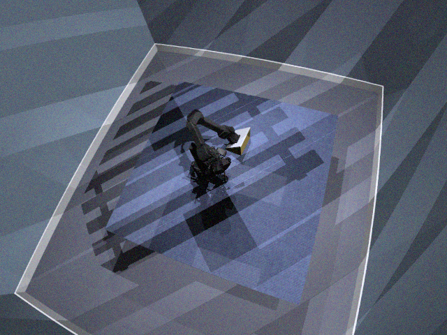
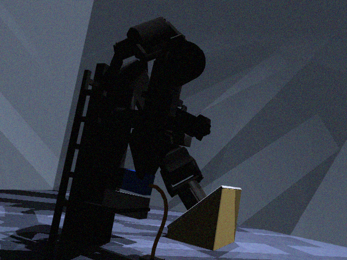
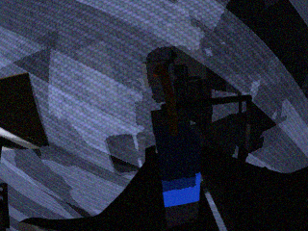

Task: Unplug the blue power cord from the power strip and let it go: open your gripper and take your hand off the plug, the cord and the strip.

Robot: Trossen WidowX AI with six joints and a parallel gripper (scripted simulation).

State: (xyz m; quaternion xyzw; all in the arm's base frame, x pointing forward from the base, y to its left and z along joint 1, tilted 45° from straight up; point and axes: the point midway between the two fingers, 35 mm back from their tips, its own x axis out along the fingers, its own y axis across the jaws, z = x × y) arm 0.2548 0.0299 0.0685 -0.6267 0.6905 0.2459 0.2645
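Right now the blue plug is 3 cm to the right of my gripper tip.
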